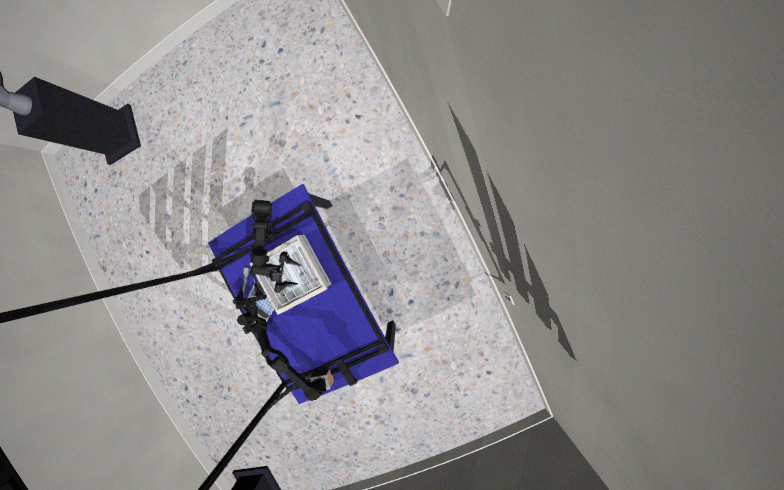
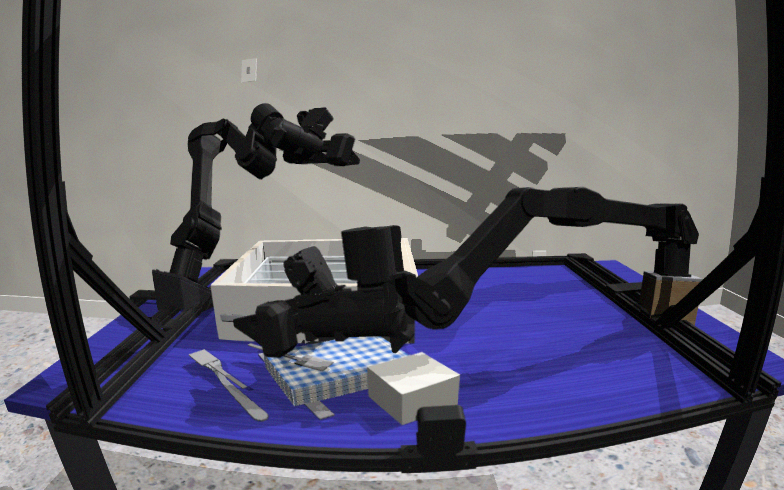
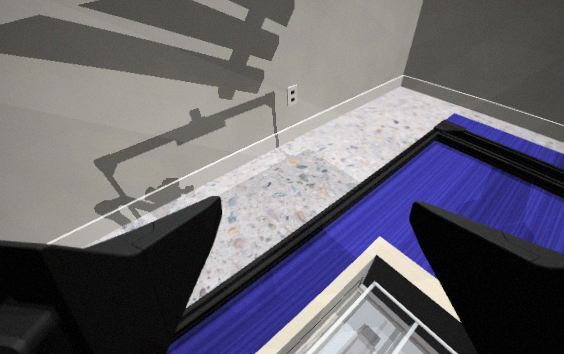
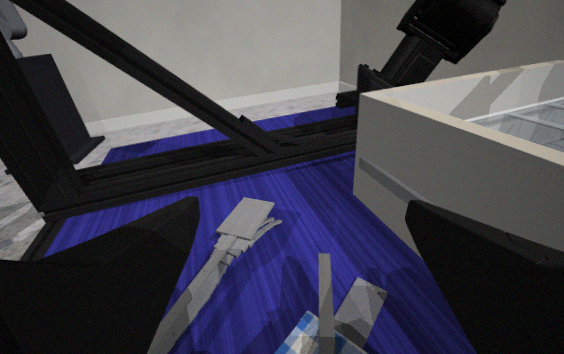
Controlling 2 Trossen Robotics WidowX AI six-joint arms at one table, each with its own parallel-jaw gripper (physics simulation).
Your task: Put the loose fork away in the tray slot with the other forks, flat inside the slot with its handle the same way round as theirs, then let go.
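Pale cutlery (image 2: 234, 391) (image 4: 247, 217) lies on the blue table, with a flat square head and thin prongs beside its neck; pieces seem to overlap, and I cannot tell which is the loose fork. A cutlery tray (image 3: 395, 300) sits inside a white box (image 2: 248, 306) (image 4: 450, 165); the forks in its slots cannot be made out. My left gripper (image 1: 297, 274) (image 2: 353, 157) (image 3: 315, 208) is open and empty, high above the box. My right gripper (image 1: 247, 290) (image 2: 242, 324) (image 4: 304, 208) is open and empty, low in front of the box, above the cutlery and cloth.
A folded blue-checked cloth (image 2: 346, 364) (image 4: 300, 332) lies before the box, with one utensil (image 2: 312, 362) on top and another (image 2: 322, 409) sticking out at its front edge. A white block (image 2: 413, 375) stands at its right. Black frame rails border the table.
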